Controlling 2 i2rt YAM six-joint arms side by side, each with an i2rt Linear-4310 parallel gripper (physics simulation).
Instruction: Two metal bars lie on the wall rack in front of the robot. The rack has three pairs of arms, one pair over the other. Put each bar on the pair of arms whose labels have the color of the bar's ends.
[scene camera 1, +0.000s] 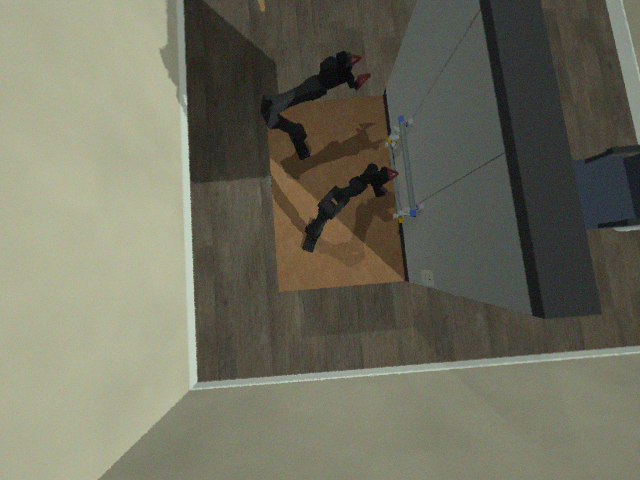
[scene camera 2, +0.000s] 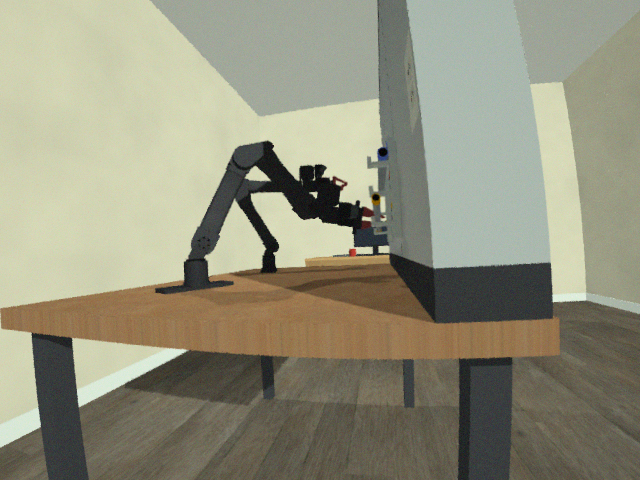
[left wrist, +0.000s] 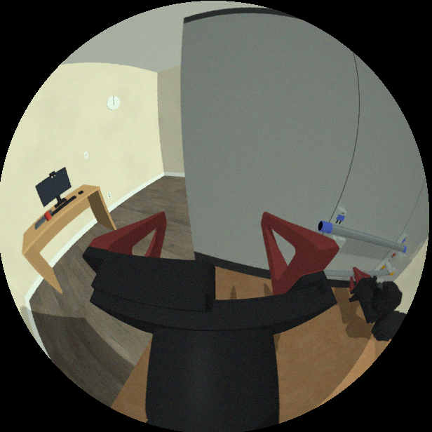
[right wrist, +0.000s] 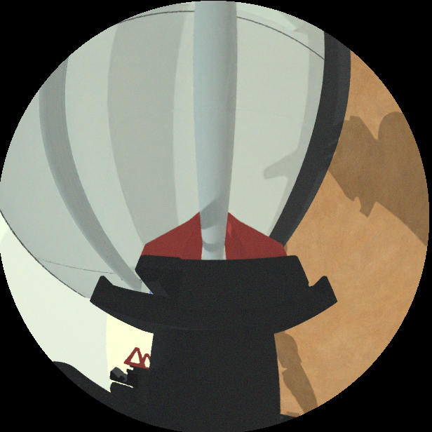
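Observation:
The blue-ended bar lies on the top arms of the wall rack, beside blue labels. My right gripper is shut on the middle of the yellow-ended bar. This bar is lower and close to the wall; in scene camera 2 its near end overlaps the middle rack arm, so its contact with the rack is unclear. My left gripper is open and empty, away from the rack at the picture's top in scene camera 1.
The grey wall panel rises behind the rack. Both arms stand on the wooden table. A wall socket is below the rack in scene camera 1. A desk with a monitor stands far off.

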